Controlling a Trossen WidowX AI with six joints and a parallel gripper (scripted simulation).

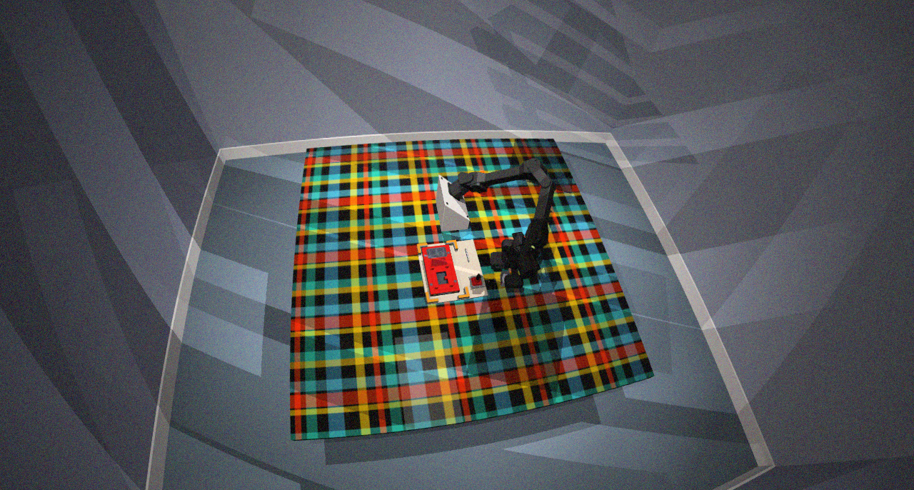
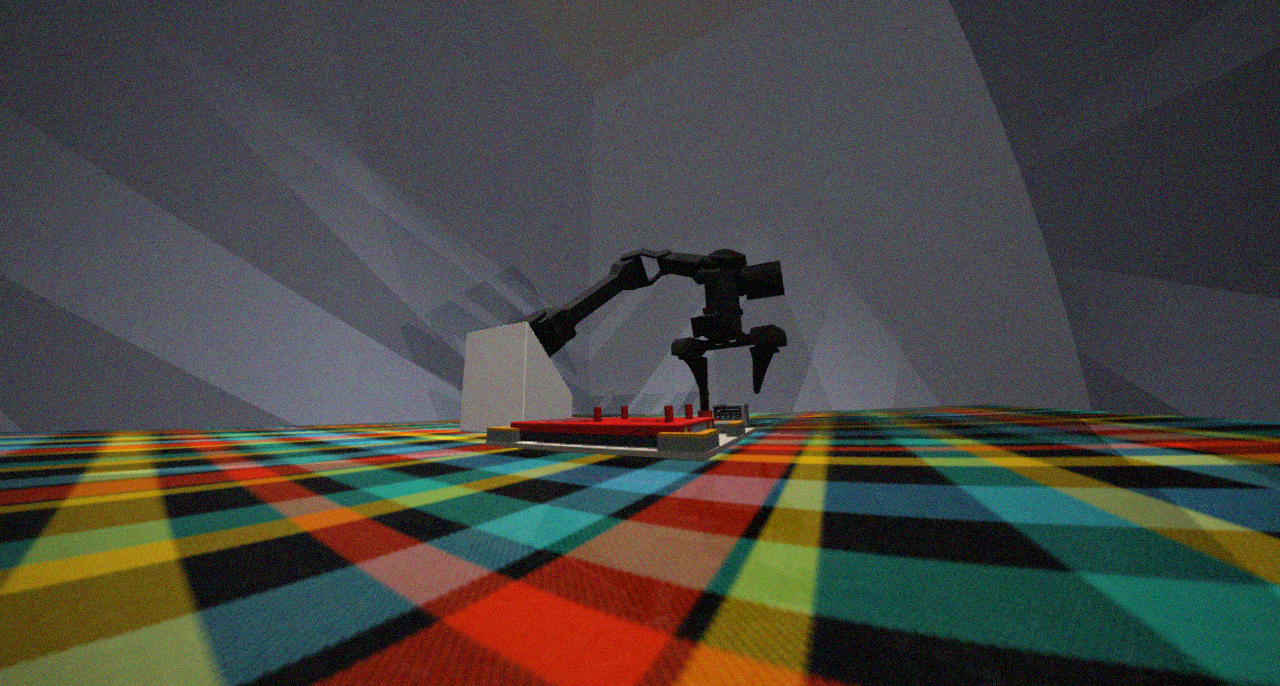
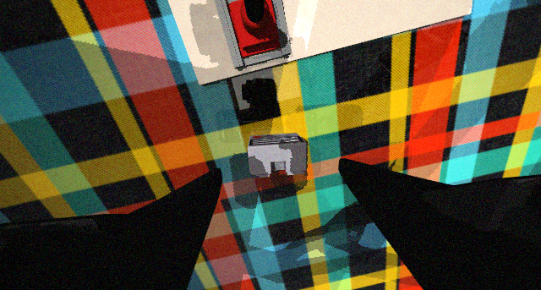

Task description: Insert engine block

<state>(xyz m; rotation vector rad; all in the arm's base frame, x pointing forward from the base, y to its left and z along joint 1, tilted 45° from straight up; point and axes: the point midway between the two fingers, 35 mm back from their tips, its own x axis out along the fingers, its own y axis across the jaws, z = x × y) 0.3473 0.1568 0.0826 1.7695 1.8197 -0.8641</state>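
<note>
My gripper tip is now 3 cm above the engine block.
</note>
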